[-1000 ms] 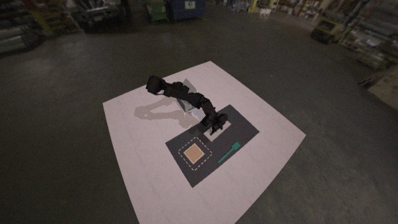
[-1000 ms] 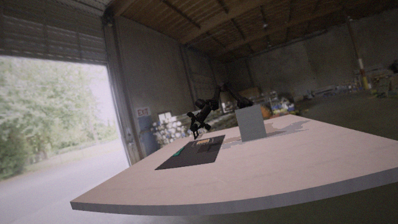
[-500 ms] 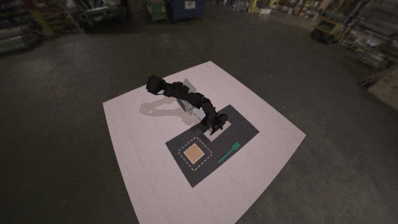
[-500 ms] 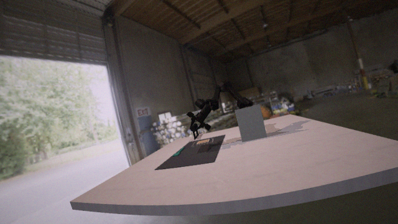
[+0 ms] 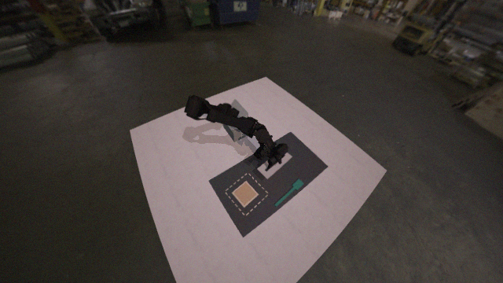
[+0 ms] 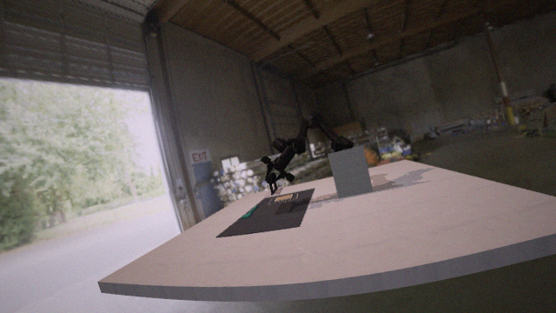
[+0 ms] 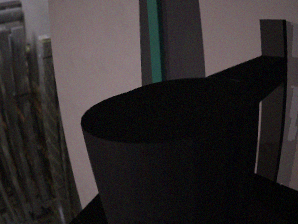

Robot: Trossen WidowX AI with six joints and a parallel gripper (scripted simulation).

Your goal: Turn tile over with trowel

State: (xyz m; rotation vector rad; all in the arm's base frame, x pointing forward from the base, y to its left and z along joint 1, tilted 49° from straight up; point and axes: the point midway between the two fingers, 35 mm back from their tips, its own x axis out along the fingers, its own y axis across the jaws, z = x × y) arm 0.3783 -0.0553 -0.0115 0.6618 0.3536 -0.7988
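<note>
My gripper tip is now 15 cm above the dark mat and 1 cm past it. The rest, counted from my gripper tip: teal trowel: 13 cm below, 13 cm ahead, 1 cm to the left; tile: 20 cm to the right, 13 cm below, 2 cm behind.
</note>
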